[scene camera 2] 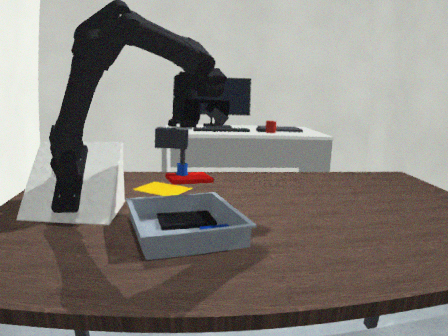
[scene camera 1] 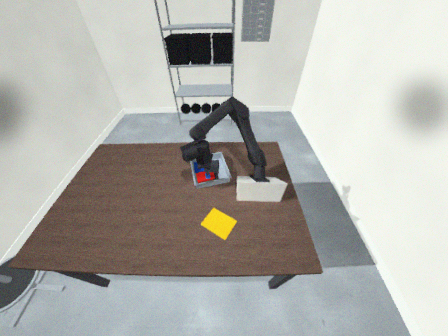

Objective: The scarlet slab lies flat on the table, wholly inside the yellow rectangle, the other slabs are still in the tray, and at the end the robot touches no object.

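Frame: origin at the arm's base, x right, y up, z back, level; centimetres.
Seen in the pictures: hand, its tool point: (scene camera 2: 182, 178) (scene camera 1: 208, 178); arm's base, origin of its link: (scene camera 2: 70, 178) (scene camera 1: 258, 179).
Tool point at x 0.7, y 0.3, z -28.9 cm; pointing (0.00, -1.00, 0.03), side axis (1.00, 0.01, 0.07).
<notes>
Pixels of each thing's top centre, then the offset from my tool point to it. "pt": a spot on its surface instead. Level surfaces: height alone.
- scarlet slab, centre of its top: (scene camera 2: 189, 175) (scene camera 1: 205, 175) dx +1.3, dy +1.2, dz -1.7 cm
- tray, centre of its top: (scene camera 2: 184, 210) (scene camera 1: 209, 166) dx +12.9, dy -3.9, dz -0.6 cm
- yellow rectangle, a spot on its surface: (scene camera 2: 162, 188) (scene camera 1: 219, 223) pt dx -23.1, dy -8.9, dz +6.5 cm
- black slab, centre of its top: (scene camera 2: 185, 217) dx +7.0, dy -7.7, dz -0.9 cm
- blue slab, centre of its top: (scene camera 2: 220, 233) (scene camera 1: 198, 166) dx +16.8, dy -7.6, dz -8.1 cm
- wooden table, height of its surface: dy -8.9 cm
The scarlet slab (scene camera 1: 202, 177) (scene camera 2: 196, 178) hangs flat under my suction cup (scene camera 1: 208, 176) (scene camera 2: 182, 170), held in the air. In scene camera 1 it shows in front of the tray (scene camera 1: 227, 170) (scene camera 2: 197, 249) and hides part of it; in scene camera 2 it shows above and behind the tray's far rim. The yellow rectangle (scene camera 1: 219, 223) (scene camera 2: 162, 188) lies on the table, with the slab apart from it. A black slab (scene camera 2: 187, 220) and a blue slab (scene camera 1: 196, 168) (scene camera 2: 214, 227) lie in the tray. My arm partly covers the tray in scene camera 1.
The arm's white base block (scene camera 1: 260, 191) (scene camera 2: 107, 185) stands on the wooden table (scene camera 1: 125, 215) (scene camera 2: 340, 240), beside the tray. A shelf rack (scene camera 1: 205, 90) stands beyond the table. In scene camera 2 a white desk (scene camera 2: 300, 145) with a monitor (scene camera 2: 239, 97) and a red cup (scene camera 2: 271, 126) stands behind.
</notes>
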